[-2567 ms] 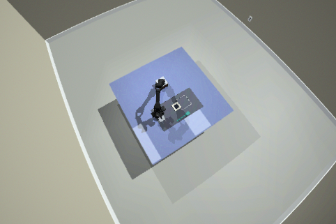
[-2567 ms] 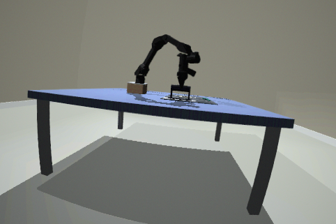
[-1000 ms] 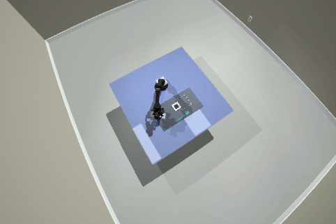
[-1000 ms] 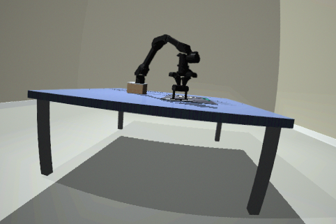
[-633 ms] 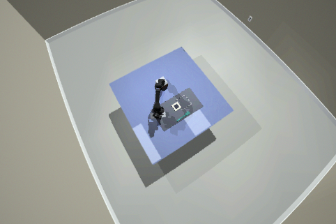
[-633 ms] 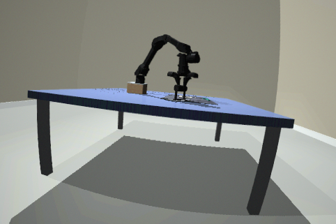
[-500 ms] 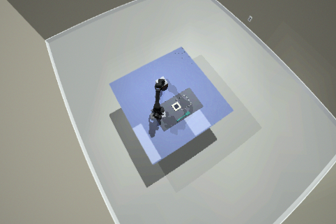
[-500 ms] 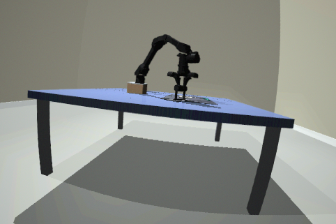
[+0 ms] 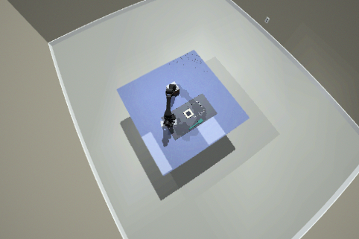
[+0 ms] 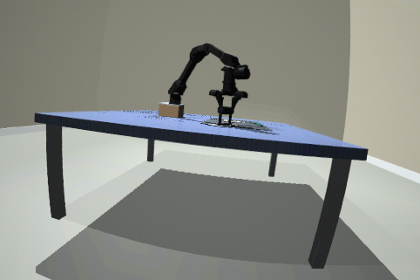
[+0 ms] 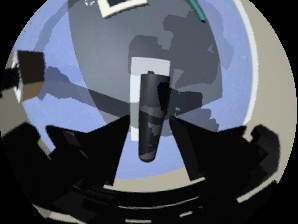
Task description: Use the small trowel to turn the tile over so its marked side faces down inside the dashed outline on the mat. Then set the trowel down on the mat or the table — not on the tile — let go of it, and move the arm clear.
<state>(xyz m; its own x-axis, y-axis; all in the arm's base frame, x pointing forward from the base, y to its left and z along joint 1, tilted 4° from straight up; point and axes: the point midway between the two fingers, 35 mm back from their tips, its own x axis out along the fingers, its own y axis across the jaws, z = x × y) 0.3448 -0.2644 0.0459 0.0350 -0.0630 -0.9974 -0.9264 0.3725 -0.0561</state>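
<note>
The small trowel is 1 cm ahead of my gripper tip, 1 cm to the left of it and 3 cm below it. From my gripper tip the other things lie so: dark mat: 5 cm ahead, 27 cm to the left, 9 cm below; teal trowel: 19 cm ahead, 29 cm to the left, 6 cm below; white tile: 3 cm ahead, 27 cm to the left, 6 cm below.
</note>
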